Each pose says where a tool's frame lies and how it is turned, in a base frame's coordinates. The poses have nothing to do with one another.
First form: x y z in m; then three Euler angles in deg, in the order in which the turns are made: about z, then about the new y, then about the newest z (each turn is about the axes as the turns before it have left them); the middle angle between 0 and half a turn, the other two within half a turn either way.
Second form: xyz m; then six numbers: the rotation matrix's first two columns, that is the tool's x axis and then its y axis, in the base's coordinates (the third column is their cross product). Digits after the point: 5 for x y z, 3 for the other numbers.
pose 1, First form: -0.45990, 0.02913, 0.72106, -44.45, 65.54, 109.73
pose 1, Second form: -0.45990, 0.02913, 0.72106, 0.559, 0.770, 0.307, -0.515, 0.032, 0.857
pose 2, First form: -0.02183, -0.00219, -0.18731, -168.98, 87.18, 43.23
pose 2, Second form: -0.02183, -0.00219, -0.18731, 0.096, -0.679, -0.728, 0.172, -0.709, 0.684
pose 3, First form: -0.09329, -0.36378, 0.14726, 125.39, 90.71, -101.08
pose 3, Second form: -0.09329, -0.36378, 0.14726, 0.799, 0.570, 0.192, 0.164, 0.101, -0.981
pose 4, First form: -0.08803, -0.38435, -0.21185, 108.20, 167.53, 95.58
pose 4, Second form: -0.08803, -0.38435, -0.21185, -0.975, -0.221, 0.021, -0.211, 0.954, 0.215
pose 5, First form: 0.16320, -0.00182, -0.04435, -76.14, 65.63, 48.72
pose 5, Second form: 0.16320, -0.00182, -0.04435, 0.795, -0.084, -0.601, 0.566, 0.459, 0.685
